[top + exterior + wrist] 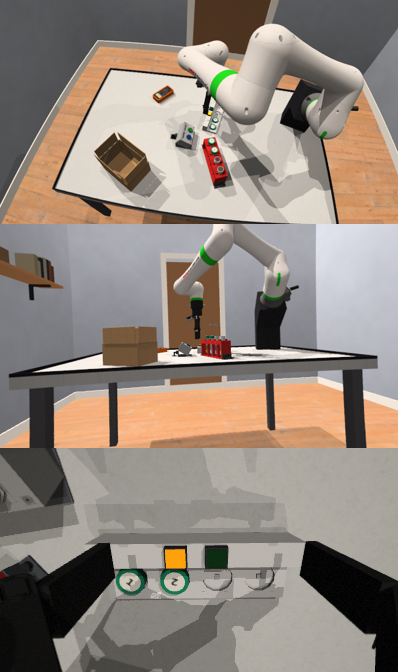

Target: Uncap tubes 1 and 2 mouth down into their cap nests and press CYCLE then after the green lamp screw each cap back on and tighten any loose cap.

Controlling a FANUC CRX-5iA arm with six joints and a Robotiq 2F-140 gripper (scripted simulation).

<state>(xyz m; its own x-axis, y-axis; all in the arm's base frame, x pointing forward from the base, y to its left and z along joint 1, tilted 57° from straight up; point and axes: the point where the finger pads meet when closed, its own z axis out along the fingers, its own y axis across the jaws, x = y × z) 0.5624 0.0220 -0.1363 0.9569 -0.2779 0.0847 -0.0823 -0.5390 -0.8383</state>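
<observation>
Now: the cap 1 9 cm to the left of my hand, 9 cm below it and 5 cm behind it. Round my hand: key housing: 20 cm to the left, 8 cm ahead, 5 cm below; cap 2: 9 cm below, 5 cm behind, 4 cm to the left; green key: 18 cm to the left, 6 cm ahead, 4 cm below.
</observation>
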